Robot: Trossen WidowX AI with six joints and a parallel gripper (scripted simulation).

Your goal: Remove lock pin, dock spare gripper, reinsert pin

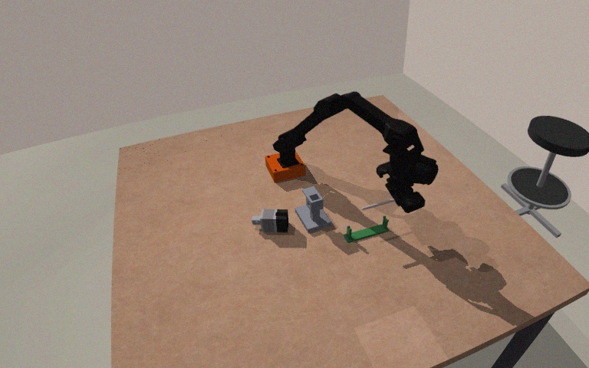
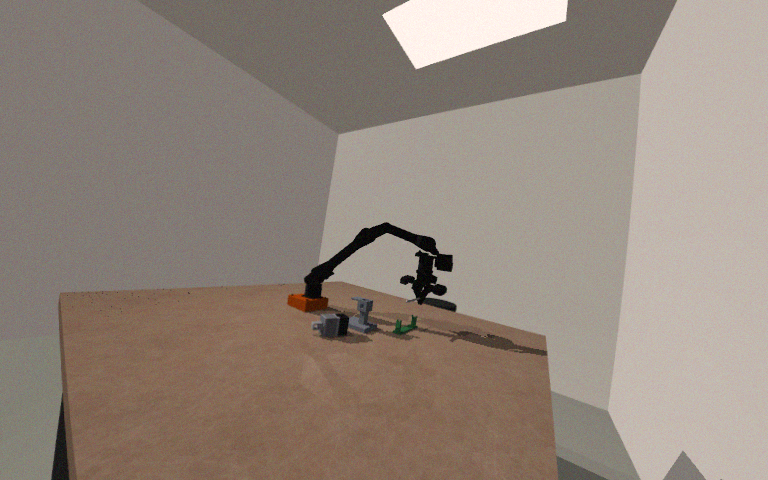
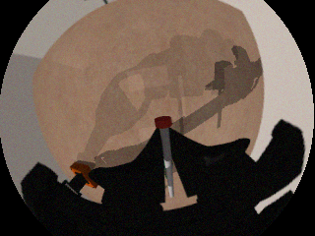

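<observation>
Right now my gripper tip is 10 cm to the left of the green cradle, 6 cm above it and 1 cm past it. Round my gripper tip: spare gripper: 36 cm to the right, 16 cm behind, 6 cm below; then grey mount: 22 cm to the right, 13 cm behind, 3 cm below.
</observation>
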